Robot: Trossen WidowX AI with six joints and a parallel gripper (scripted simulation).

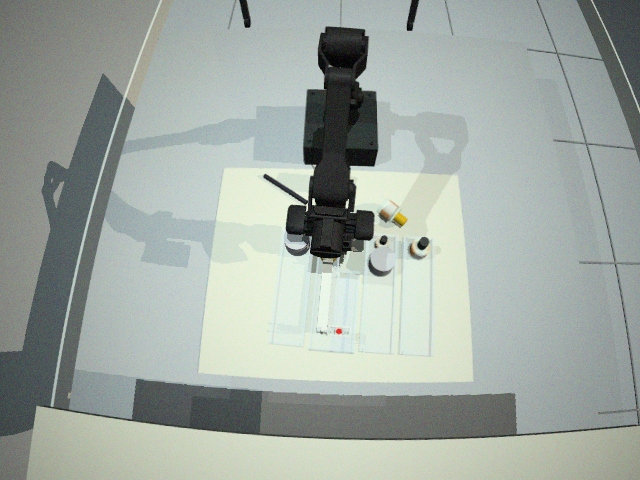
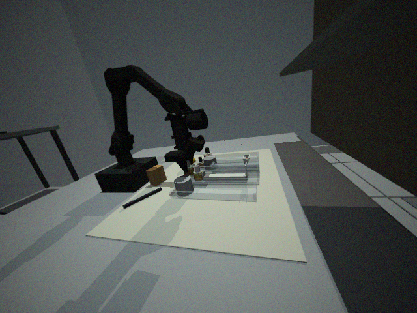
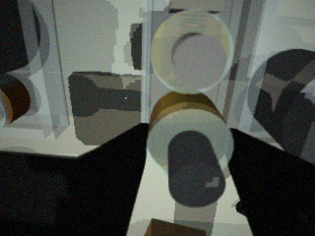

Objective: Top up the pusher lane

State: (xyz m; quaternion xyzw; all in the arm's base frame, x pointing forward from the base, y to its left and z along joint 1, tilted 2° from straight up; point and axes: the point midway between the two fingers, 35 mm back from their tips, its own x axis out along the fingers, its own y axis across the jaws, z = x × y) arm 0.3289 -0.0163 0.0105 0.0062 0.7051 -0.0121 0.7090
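The cardboard box lies 160 mm behind my gripper tip and 20 mm below it. Round my gripper tip: black rod (140 mm behind, 120 mm to the right, 50 mm below); then red dot (220 mm ahead, 30 mm to the left, 20 mm above); then sprung lane (150 mm ahead, 30 mm below, 20 mm to the left).
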